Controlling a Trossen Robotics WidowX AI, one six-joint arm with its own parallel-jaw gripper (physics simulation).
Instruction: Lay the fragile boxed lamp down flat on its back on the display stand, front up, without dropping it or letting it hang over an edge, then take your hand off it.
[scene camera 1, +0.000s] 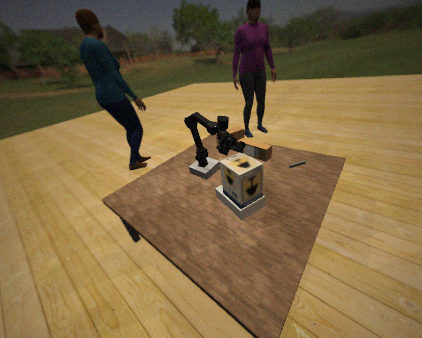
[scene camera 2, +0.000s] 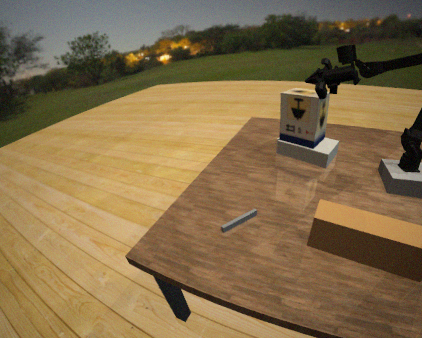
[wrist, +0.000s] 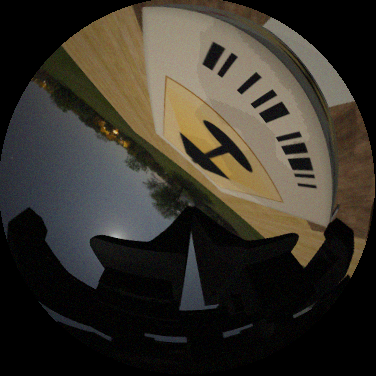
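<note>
Shut and holding nothing, the gripper (scene camera 2: 305, 81) shares the scene with a stand (scene camera 2: 326, 150). The wrist view takes in the gripper (wrist: 190, 210) too, as well as the stand (wrist: 329, 97).
</note>
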